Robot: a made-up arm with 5 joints. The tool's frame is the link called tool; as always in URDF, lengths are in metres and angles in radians. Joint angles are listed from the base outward. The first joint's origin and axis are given. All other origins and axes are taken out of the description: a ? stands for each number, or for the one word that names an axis. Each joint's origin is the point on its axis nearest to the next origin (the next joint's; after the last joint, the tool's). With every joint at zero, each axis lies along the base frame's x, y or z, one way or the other. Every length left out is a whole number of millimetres.
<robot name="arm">
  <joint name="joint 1" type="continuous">
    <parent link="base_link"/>
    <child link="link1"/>
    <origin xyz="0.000 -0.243 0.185"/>
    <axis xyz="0 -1 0"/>
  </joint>
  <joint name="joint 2" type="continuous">
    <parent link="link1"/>
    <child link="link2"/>
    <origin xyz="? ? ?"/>
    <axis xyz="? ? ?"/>
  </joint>
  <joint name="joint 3" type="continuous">
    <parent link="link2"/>
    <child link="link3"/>
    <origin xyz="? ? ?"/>
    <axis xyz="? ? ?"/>
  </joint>
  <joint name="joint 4" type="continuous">
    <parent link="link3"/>
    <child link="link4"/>
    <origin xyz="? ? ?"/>
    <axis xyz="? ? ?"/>
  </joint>
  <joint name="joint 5" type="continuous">
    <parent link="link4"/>
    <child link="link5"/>
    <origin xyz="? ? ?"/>
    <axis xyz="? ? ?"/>
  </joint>
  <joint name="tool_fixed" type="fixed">
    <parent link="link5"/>
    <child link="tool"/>
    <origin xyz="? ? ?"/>
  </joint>
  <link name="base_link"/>
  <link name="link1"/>
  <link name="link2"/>
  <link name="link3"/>
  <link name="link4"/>
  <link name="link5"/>
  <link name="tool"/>
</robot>
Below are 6 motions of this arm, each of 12 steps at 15 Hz.
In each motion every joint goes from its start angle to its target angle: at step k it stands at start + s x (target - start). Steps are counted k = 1, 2, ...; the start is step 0. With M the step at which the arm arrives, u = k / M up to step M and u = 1 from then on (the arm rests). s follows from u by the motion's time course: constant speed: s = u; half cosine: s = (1 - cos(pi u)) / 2; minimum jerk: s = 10 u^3 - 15 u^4 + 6 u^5.
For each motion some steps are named. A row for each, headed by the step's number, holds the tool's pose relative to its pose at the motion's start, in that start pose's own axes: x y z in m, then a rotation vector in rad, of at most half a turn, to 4 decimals.
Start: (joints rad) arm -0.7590 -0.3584 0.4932 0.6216 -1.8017
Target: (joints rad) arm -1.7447 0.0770 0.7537 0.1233 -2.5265
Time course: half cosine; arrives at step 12
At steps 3, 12:
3: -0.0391 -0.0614 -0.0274 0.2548 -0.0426 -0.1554
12: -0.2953 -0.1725 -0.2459 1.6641 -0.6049 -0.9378

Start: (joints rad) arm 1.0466 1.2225 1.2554 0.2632 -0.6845
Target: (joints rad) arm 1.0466 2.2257 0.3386 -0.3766 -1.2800
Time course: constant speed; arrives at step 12
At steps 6, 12:
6: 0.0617 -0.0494 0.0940 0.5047 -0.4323 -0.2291
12: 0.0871 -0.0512 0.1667 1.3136 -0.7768 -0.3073

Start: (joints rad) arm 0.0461 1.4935 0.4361 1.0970 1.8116
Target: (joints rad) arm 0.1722 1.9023 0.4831 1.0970 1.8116
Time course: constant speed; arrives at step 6
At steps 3, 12:
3: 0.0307 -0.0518 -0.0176 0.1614 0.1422 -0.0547
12: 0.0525 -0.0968 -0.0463 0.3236 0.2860 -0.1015

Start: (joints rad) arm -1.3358 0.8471 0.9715 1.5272 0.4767
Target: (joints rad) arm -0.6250 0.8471 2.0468 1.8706 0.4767
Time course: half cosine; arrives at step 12
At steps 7, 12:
7: 0.0347 0.0196 0.2514 1.0273 -0.3513 0.0804
12: 0.0479 -0.0302 0.3192 1.6470 -0.4024 0.1441

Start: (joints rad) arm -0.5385 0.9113 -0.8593 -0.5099 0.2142
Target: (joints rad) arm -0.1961 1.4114 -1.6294 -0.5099 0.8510
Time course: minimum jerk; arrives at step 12
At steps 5, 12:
5: -0.0370 0.0088 0.0207 -0.0095 0.1271 -0.0337
12: -0.1129 0.0146 0.0002 -0.1581 0.4846 0.0109

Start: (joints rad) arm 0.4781 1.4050 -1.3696 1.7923 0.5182
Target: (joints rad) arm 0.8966 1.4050 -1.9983 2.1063 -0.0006
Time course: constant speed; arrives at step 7
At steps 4, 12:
4: 0.0437 -0.0774 0.0575 0.1660 -0.1680 -0.0649
12: 0.0719 -0.1379 0.0939 0.2882 -0.2993 -0.0623

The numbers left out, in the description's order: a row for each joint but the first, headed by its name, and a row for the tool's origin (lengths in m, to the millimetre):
joint 2: xyz 0.326 0.000 0.110, axis 1 0 0
joint 3: xyz 0.000 -0.004 0.004, axis 0 0 1
joint 4: xyz 0.002 0.192 0.000, axis 0 -1 0
joint 5: xyz 0.244 0.000 -0.117, axis -1 0 0
tool: xyz 0.000 -0.052 0.012

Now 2 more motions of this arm.
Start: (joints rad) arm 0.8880 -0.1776 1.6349 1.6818 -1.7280
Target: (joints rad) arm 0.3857 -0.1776 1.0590 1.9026 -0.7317
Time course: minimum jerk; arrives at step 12
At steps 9, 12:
9: -0.1149 0.0457 0.2268 -1.3932 -0.3821 0.0047
12: -0.1357 0.0527 0.2421 -1.5533 -0.4192 -0.0309

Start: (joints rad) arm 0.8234 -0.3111 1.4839 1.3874 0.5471
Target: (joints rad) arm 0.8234 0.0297 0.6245 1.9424 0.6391
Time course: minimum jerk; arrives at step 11
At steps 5, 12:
5: 0.0287 -0.0558 0.0233 -0.3924 -0.2754 -0.2484
12: 0.0324 -0.1011 0.0748 -0.9733 -0.6348 -0.5437

